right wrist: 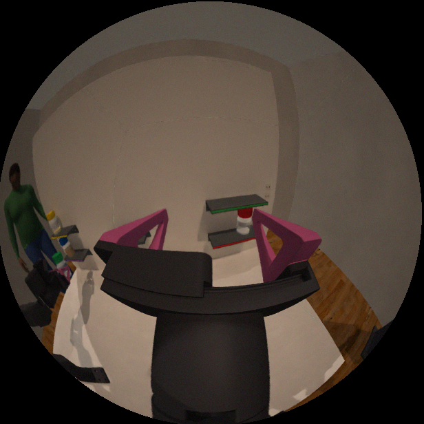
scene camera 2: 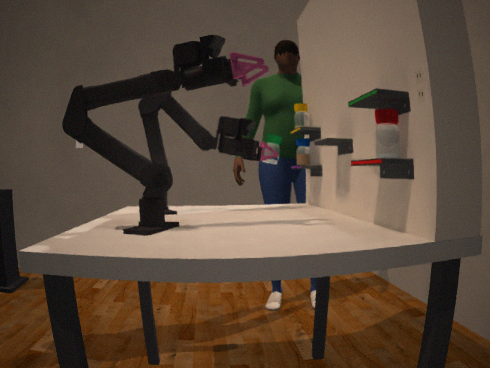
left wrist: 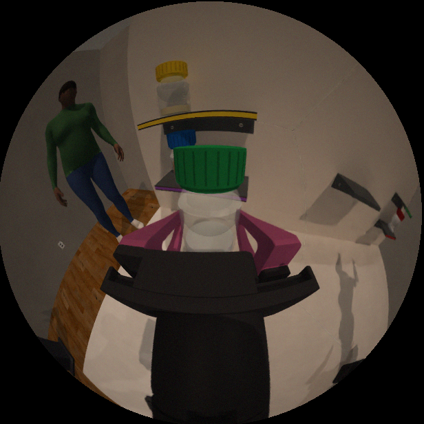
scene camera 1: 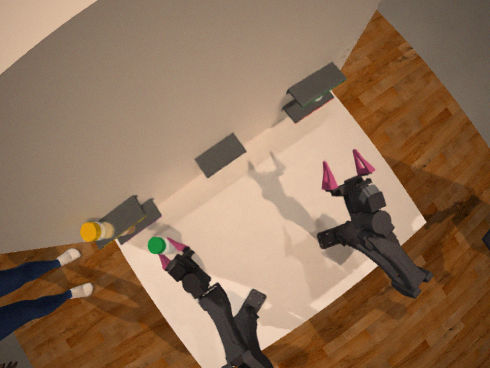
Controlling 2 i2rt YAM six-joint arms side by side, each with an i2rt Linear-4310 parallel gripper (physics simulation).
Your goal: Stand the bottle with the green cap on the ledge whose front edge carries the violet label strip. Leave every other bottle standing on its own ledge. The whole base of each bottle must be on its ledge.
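Seen in the pictures: left gripper, fingertip midpoint: (scene camera 2: 274,154); right gripper, fingertip midpoint: (scene camera 2: 266,65) (scene camera 1: 339,155); left arm's base at its link origin: (scene camera 1: 248,311); right arm's base at its link origin: (scene camera 2: 152,229) (scene camera 1: 340,233).
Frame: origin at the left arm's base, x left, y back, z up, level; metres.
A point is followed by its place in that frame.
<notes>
The green-capped bottle (scene camera 1: 157,245) {x -0.130, y -0.398, z 0.266 m} (scene camera 2: 272,143) {x -0.141, y -0.385, z 0.236 m} (left wrist: 210,170) (right wrist: 58,258) is about upright in the air, in front of the wall ledges. My left gripper (scene camera 1: 165,247) {x -0.122, y -0.404, z 0.196 m} (scene camera 2: 270,151) {x -0.122, y -0.404, z 0.196 m} (left wrist: 209,213) is shut on its clear body. The violet-strip ledge (scene camera 1: 155,212) (scene camera 2: 315,170) (left wrist: 167,179) is low, under the yellow-strip ledge (scene camera 1: 120,217) {x -0.149, y -0.541, z 0.297 m} (scene camera 2: 312,132) {x -0.141, y -0.573, z 0.285 m} (left wrist: 210,125). A blue-capped bottle (scene camera 2: 303,153) {x -0.117, y -0.542, z 0.204 m} (left wrist: 181,139) stands on the violet-strip ledge, toward its left end in the left wrist view. A yellow-capped bottle (scene camera 2: 301,116) {x -0.114, y -0.543, z 0.349 m} (left wrist: 172,93) stands on the yellow-strip ledge. My right gripper (scene camera 1: 340,156) {x -0.617, y -0.058, z 0.392 m} (scene camera 2: 266,66) {x -0.617, y -0.058, z 0.392 m} (right wrist: 209,213) is open and empty.
A red-capped bottle (scene camera 2: 387,137) {x -0.898, y -0.170, z 0.201 m} (right wrist: 243,222) stands on the red-strip ledge (scene camera 2: 397,169) {x -0.873, y -0.233, z 0.135 m} (right wrist: 222,237), under the green-strip ledge (scene camera 1: 317,83) {x -0.843, y -0.204, z 0.297 m} (scene camera 2: 390,98) {x -0.907, y -0.182, z 0.285 m} (right wrist: 235,202). A bare ledge (scene camera 1: 220,155) (scene camera 2: 340,145) (left wrist: 356,191) is between the two ledge pairs. A person (scene camera 2: 272,100) (left wrist: 77,135) stands beyond the table.
</notes>
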